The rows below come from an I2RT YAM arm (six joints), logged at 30 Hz.
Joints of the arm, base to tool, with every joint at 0 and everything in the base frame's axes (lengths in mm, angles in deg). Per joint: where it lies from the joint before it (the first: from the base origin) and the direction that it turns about. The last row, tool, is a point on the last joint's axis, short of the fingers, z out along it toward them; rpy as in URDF.
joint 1: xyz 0 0 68 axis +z
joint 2: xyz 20 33.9 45.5 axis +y
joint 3: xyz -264 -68.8 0 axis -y
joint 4: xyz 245 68.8 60 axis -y
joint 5: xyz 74 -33.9 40.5 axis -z
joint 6: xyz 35.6 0 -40.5 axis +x
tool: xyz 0 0 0 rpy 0 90 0
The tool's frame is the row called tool.
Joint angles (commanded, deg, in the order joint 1, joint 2, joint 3, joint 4, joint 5, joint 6), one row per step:
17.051 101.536 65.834 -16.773 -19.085 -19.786
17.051 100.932 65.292 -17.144 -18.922 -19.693
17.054 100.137 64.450 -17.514 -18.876 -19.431
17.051 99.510 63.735 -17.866 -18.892 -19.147
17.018 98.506 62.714 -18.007 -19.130 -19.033
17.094 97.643 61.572 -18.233 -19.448 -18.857
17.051 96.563 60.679 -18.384 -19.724 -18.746
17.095 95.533 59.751 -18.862 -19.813 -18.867
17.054 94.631 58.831 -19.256 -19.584 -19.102
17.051 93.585 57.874 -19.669 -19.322 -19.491
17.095 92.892 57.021 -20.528 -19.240 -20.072
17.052 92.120 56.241 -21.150 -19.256 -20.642
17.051 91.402 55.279 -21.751 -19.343 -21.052
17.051 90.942 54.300 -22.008 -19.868 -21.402
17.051 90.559 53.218 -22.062 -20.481 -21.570
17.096 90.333 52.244 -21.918 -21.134 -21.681
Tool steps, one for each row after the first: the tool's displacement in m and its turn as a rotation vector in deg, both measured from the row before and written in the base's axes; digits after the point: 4 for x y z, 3 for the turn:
-0.0029 -0.0010 0.0004 -0.172 0.302 -0.169
-0.0041 -0.0013 0.0000 -0.040 0.513 -0.223
-0.0035 -0.0011 -0.0004 0.009 0.559 -0.209
-0.0046 -0.0015 0.0005 0.187 0.261 0.021
-0.0052 -0.0009 -0.0011 0.174 0.642 0.128
-0.0044 -0.0014 0.0015 0.272 0.085 0.033
-0.0050 -0.0012 0.0005 -0.092 0.322 0.188
-0.0044 -0.0018 -0.0002 -0.398 0.226 0.008
-0.0049 -0.0017 0.0003 -0.463 0.061 0.149
-0.0049 -0.0013 -0.0016 -0.602 0.680 0.452
-0.0043 -0.0016 -0.0005 -0.399 0.340 0.416
-0.0049 -0.0014 -0.0017 -0.337 0.639 0.372
-0.0042 -0.0010 -0.0027 0.068 0.710 0.557
-0.0042 -0.0009 -0.0034 0.221 0.795 0.451
-0.0035 -0.0004 -0.0034 0.323 0.690 0.464

